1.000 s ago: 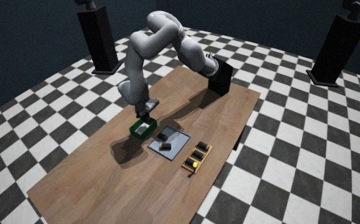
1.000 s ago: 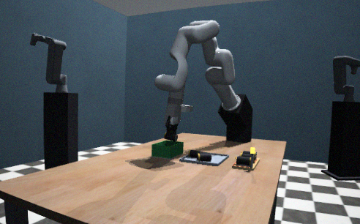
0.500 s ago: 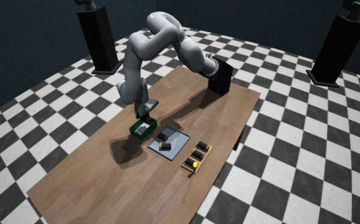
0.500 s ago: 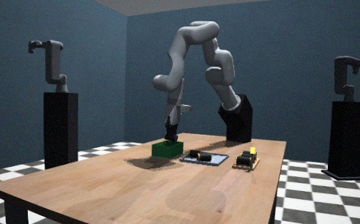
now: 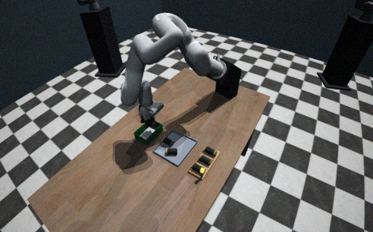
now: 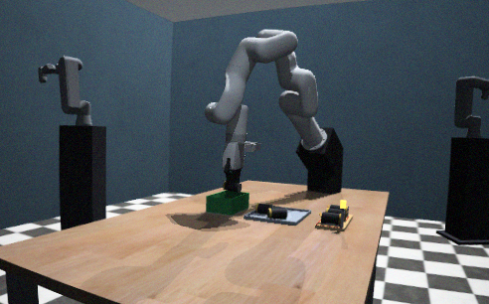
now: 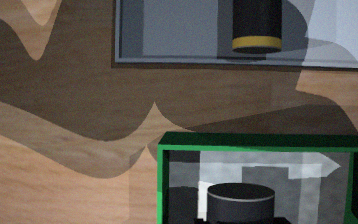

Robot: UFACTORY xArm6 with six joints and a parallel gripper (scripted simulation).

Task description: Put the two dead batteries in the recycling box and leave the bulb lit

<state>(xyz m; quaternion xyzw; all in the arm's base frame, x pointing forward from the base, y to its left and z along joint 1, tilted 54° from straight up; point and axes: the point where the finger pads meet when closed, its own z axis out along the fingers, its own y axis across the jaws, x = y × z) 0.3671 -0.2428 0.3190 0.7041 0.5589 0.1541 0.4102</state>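
Now: hand 3 cm short of the green recycling box, 1 cm to the left of it and 8 cm above it. From my hand the other things lie so: grey tray 9 cm ahead, 17 cm to the left, 10 cm below.
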